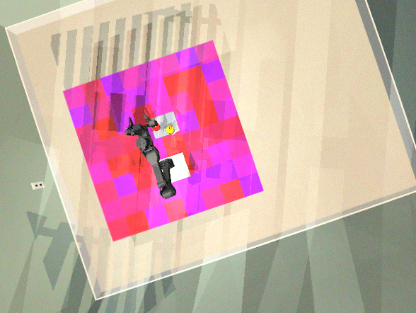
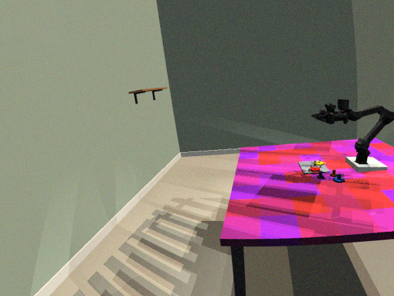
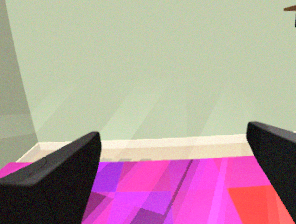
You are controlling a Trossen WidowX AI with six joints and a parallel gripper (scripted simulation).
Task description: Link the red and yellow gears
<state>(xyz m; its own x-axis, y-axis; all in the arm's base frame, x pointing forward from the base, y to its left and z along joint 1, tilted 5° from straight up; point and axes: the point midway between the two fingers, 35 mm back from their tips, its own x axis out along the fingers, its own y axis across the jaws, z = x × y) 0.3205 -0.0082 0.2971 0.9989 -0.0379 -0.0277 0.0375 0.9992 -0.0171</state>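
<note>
Right now my gripper tip is 10 cm past the orange gear, 9 cm to the right of it and 34 cm above it. Round my gripper tip: purple gear (1 cm behind, 10 cm to the left, 34 cm below); red gear (1 cm behind, 34 cm below); yellow gear (8 cm behind, 9 cm to the right, 34 cm below).
</note>
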